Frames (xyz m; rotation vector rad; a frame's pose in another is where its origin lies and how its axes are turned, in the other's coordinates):
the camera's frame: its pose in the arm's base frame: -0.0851 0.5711 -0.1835 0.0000 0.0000 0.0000
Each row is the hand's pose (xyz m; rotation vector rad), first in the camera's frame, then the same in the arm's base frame.
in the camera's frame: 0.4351 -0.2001 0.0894 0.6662 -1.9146 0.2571
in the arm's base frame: 0.3500 0.3710 -0.0941 0.6662 -1.9146 0.2571
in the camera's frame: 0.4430 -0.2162 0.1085 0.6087 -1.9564 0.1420
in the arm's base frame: 0.3579 0.3549 -0.0750 0.6087 -1.9564 0.1420
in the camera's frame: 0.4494 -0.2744 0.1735 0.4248 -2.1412 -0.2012
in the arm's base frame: 0.3643 0.2967 -0.0100 0.4248 -2.1412 -0.2012
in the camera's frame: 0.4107 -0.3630 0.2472 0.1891 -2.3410 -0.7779
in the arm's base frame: 0.3256 0.2081 0.0637 0.1891 -2.3410 -0.7779
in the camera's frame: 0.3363 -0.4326 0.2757 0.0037 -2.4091 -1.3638
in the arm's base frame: 0.2512 0.1385 0.0922 0.0037 -2.4091 -1.3638
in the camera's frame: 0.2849 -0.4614 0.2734 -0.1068 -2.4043 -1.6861
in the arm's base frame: 0.1998 0.1097 0.0899 -0.1068 -2.4043 -1.6861
